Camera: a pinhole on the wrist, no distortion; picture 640 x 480 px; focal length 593.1 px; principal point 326.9 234.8 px. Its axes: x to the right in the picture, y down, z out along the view. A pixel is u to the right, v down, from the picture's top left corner.
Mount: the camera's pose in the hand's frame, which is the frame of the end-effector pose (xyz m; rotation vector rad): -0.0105 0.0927 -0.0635 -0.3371 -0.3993 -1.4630
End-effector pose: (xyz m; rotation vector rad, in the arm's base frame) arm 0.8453 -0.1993 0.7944 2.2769 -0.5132 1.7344
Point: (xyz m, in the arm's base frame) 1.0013 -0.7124 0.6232
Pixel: 241.6 220.8
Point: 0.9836 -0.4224 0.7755
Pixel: 508.9 378.9
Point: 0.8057 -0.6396 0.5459
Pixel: 54.6 18.4
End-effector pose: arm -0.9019 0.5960 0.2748 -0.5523 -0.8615 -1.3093
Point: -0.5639 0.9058 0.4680
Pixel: 155.2 266.7
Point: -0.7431 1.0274 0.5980
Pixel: 418.4 280.0
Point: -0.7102 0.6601 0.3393
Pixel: 121.2 402.9
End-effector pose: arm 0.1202 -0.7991 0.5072 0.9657 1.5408 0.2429
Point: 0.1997 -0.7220 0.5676
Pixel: 441.6 430.7
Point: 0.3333 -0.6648 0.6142
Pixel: 195.9 392.1
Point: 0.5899 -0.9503 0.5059
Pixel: 608.9 188.9
